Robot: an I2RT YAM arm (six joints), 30 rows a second.
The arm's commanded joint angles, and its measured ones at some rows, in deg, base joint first. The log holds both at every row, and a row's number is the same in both.
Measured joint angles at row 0:
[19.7, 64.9, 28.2, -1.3, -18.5, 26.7]
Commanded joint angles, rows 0 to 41:
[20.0, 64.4, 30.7, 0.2, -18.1, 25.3]
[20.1, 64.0, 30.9, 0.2, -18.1, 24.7]
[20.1, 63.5, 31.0, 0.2, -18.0, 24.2]
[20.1, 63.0, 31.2, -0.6, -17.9, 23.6]
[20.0, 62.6, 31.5, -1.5, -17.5, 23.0]
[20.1, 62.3, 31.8, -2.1, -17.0, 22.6]
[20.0, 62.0, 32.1, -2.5, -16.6, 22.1]
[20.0, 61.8, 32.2, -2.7, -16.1, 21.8]
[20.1, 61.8, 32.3, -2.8, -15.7, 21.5]
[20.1, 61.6, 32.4, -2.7, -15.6, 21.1]
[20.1, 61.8, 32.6, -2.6, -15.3, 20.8]
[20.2, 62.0, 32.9, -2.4, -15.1, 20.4]
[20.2, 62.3, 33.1, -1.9, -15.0, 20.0]
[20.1, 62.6, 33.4, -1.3, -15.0, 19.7]
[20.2, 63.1, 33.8, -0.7, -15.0, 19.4]
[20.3, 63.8, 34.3, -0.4, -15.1, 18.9]
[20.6, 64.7, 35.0, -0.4, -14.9, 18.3]
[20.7, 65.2, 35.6, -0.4, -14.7, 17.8]
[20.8, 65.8, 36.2, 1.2, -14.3, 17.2]
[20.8, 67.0, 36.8, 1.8, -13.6, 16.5]
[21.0, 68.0, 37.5, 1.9, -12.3, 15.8]
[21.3, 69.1, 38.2, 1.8, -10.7, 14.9]
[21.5, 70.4, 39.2, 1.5, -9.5, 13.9]
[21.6, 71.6, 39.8, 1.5, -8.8, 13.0]
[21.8, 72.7, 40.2, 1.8, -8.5, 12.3]
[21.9, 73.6, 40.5, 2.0, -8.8, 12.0]
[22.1, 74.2, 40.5, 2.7, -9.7, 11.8]
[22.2, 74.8, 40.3, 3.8, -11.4, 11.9]
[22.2, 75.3, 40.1, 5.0, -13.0, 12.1]
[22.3, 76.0, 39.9, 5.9, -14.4, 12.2]
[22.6, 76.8, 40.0, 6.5, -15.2, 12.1]
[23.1, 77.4, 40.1, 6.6, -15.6, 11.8]
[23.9, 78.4, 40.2, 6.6, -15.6, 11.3]
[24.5, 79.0, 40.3, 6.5, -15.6, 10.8]
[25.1, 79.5, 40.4, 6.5, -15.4, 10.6]
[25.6, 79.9, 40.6, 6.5, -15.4, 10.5]
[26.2, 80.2, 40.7, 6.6, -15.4, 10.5]
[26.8, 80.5, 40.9, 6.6, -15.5, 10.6]
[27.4, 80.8, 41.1, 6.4, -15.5, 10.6]
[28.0, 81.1, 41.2, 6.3, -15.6, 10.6]
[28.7, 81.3, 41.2, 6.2, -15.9, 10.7]
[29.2, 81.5, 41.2, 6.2, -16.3, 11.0]
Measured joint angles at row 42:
[26.8, 80.7, 38.1, 3.7, -14.2, 11.6]
